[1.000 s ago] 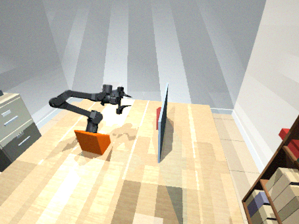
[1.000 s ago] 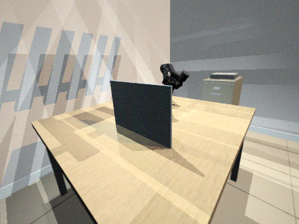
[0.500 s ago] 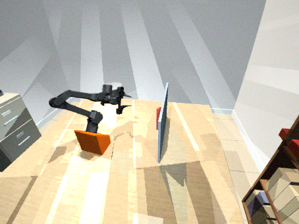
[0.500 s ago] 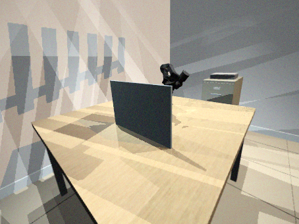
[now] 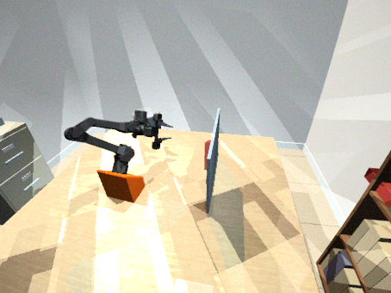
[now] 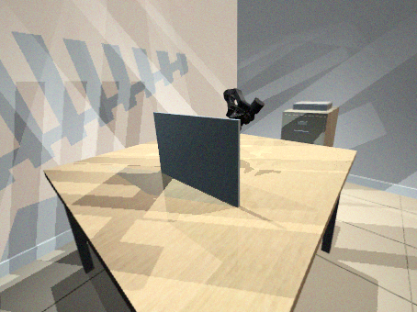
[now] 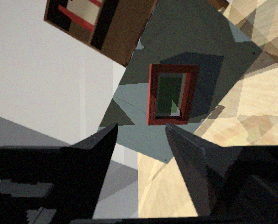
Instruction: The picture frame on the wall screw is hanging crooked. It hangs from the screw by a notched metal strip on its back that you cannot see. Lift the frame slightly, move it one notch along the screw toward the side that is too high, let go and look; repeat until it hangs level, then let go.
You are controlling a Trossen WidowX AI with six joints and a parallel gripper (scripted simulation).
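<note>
The red picture frame lies 20 cm ahead of my gripper tip, 9 cm below it and 3 cm to the right of it. From my gripper tip the other things lie so: pale blue wall panel: 21 cm ahead, 9 cm below, 3 cm to the right.
</note>
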